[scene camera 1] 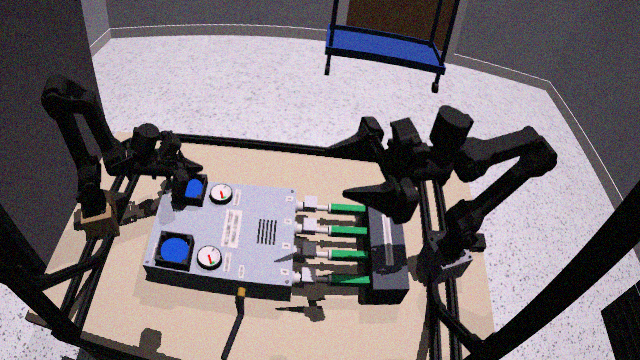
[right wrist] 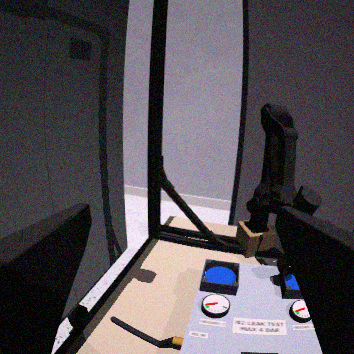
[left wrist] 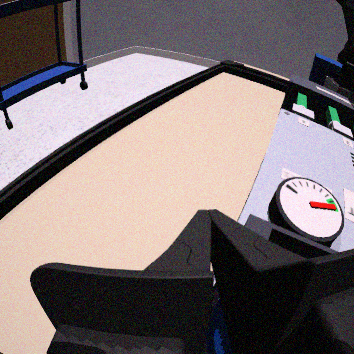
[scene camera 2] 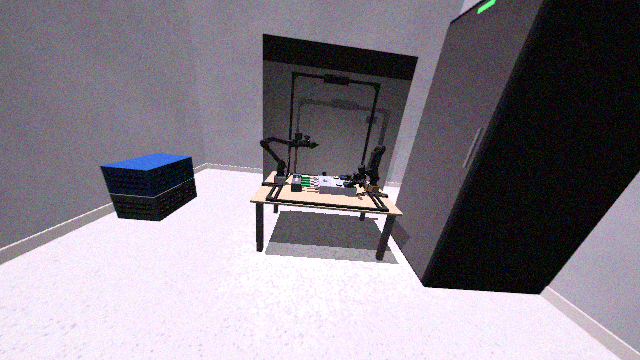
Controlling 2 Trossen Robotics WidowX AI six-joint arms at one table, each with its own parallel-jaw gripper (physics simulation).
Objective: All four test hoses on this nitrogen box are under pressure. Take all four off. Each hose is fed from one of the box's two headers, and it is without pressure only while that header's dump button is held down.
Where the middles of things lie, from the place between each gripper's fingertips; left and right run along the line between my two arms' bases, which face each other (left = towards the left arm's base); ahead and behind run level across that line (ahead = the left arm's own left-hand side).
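The dark manifold block [scene camera 1: 387, 267] is 37 cm below my right hand, 13 cm ahead of it and 17 cm to the right of it. Counted from my left hand, the block is 7 cm below, 47 cm to the right of it and 13 cm behind it.
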